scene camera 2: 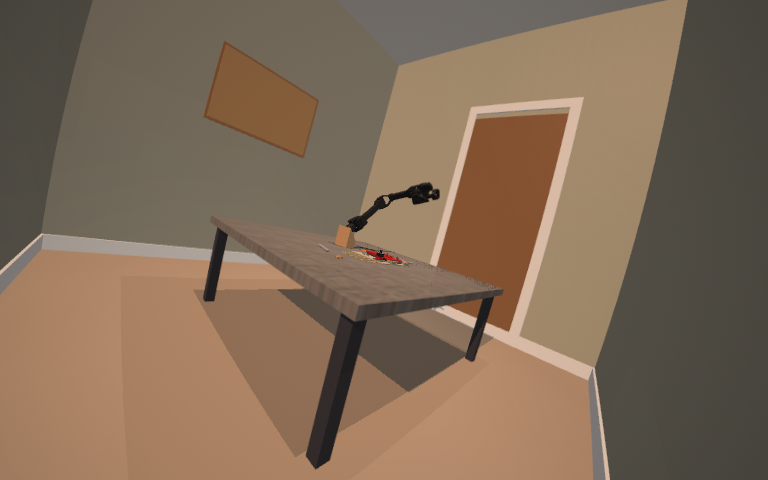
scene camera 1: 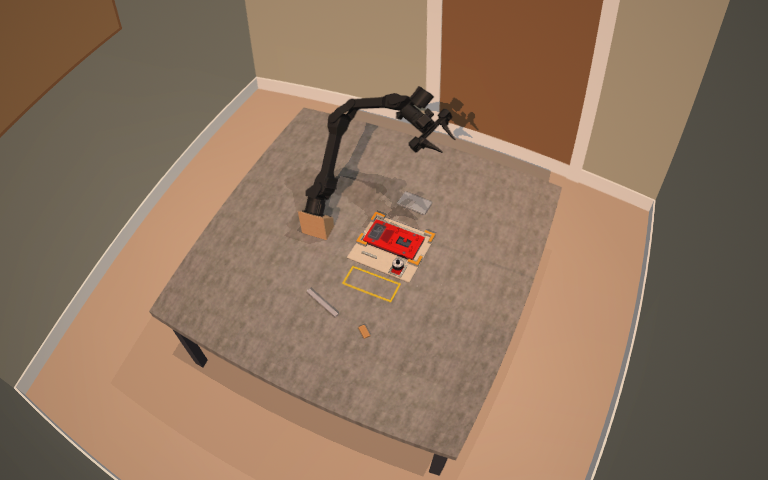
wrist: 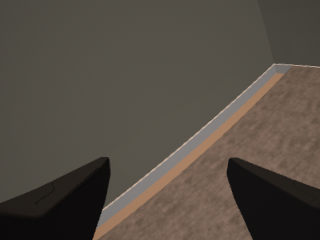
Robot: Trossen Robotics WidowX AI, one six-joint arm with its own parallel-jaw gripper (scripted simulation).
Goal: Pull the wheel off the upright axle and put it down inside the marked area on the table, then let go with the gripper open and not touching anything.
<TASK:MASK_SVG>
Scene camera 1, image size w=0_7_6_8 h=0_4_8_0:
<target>gripper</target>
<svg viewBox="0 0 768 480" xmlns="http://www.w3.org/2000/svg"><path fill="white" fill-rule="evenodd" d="M416 113L411 119L411 124L422 134L419 138L415 136L408 143L409 147L415 152L419 152L421 148L429 148L443 153L440 148L425 138L441 125L443 130L456 140L448 127L448 121L453 118L451 112L447 109L441 110L437 114L439 118L435 122L431 119L434 113L428 108L425 114L421 111Z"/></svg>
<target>red fixture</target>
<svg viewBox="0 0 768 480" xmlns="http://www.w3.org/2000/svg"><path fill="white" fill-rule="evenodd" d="M376 219L363 238L363 241L367 242L368 245L407 260L414 260L425 241L425 237Z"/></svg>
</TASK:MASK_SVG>
